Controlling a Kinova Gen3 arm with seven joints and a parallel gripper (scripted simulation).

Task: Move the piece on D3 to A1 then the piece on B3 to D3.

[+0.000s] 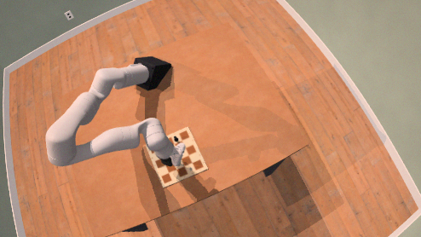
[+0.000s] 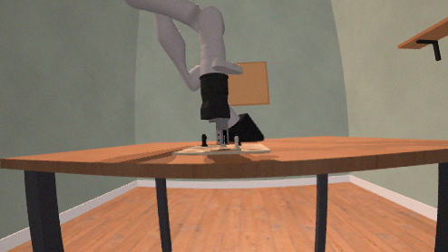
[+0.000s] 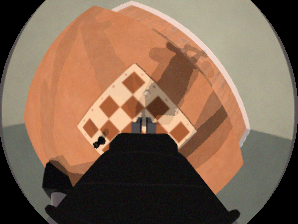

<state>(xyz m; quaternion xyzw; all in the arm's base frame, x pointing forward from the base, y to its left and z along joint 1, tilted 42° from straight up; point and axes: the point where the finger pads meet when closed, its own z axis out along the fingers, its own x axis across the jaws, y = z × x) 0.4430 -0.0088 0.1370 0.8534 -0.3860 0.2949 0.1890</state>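
My gripper is now 3 cm past the chessboard, 3 cm above it and 1 cm to the right of it.
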